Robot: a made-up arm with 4 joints. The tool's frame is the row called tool.
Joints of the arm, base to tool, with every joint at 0 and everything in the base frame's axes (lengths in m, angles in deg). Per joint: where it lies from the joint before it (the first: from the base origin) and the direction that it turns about. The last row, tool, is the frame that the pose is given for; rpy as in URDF.
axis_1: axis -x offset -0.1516 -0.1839 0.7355
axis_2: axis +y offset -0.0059 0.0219 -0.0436
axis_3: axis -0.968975 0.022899 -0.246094 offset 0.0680 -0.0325 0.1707
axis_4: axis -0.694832 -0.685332 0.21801 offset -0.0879 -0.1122 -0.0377
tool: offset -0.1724 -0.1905 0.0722 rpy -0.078 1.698 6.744
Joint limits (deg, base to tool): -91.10..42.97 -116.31..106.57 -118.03..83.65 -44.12..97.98
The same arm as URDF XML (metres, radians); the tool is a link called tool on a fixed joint. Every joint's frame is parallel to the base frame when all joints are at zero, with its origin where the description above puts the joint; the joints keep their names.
<robot name="arm">
  <link name="base"/>
  <link name="link1"/>
  <link name="link2"/>
  <link name="link3"/>
  <link name="link4"/>
  <link name="tool"/>
  <joint name="axis_1" type="revolute">
    <parent link="base"/>
    <child link="link1"/>
    <origin xyz="-0.1516 -0.1839 0.7355" rpy="0 0 0"/>
    <axis xyz="-1 0 0"/>
    <limit lower="-1.59" upper="0.75"/>
  </joint>
  <joint name="axis_2" type="revolute">
    <parent link="link1"/>
    <child link="link2"/>
    <origin xyz="-0.0059 0.0219 -0.0436" rpy="0 0 0"/>
    <axis xyz="0 1 0"/>
    <limit lower="-2.03" upper="1.86"/>
  </joint>
  <joint name="axis_3" type="revolute">
    <parent link="link2"/>
    <child link="link3"/>
    <origin xyz="0.068 -0.0325 0.1707" rpy="0 0 0"/>
    <axis xyz="-0.968975 0.022899 -0.246094"/>
    <limit lower="-2.06" upper="1.46"/>
  </joint>
  <joint name="axis_4" type="revolute">
    <parent link="link3"/>
    <child link="link4"/>
    <origin xyz="-0.0879 -0.1122 -0.0377" rpy="0 0 0"/>
    <axis xyz="-0.694832 -0.685332 0.21801"/>
    <limit lower="-0.77" upper="1.7101"/>
  </joint>
  <joint name="tool_fixed" type="fixed">
    <parent link="link4"/>
    <child link="tool"/>
    <origin xyz="-0.1724 -0.1905 0.0722" rpy="-0.0014 0.0296 0.1177"/>
  </joint>
</robot>

